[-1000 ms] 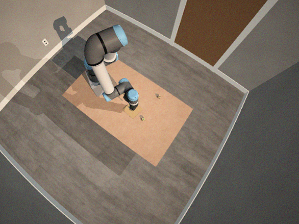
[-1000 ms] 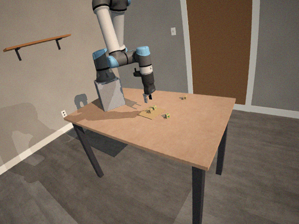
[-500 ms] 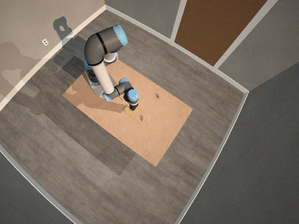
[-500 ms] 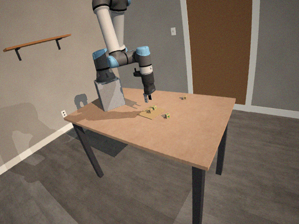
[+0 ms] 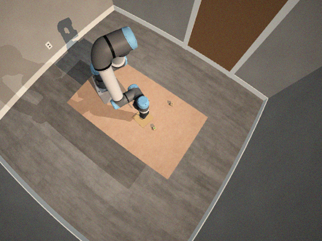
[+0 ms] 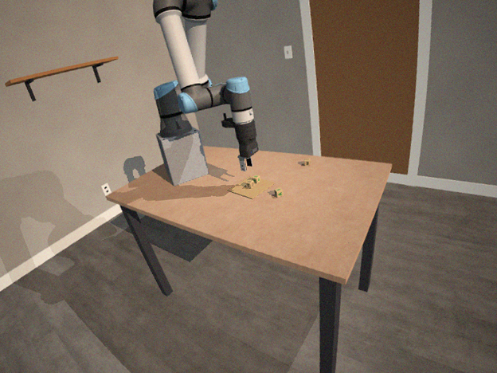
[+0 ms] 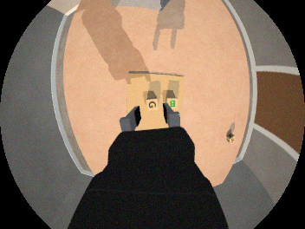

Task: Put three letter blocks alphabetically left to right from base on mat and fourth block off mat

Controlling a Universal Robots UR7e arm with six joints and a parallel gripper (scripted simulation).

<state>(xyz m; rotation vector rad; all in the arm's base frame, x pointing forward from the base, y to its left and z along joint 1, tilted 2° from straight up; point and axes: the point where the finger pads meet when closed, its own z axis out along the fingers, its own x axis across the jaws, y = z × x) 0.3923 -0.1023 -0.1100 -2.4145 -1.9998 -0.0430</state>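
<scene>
My hand is 10 cm above the tan mat.
</scene>
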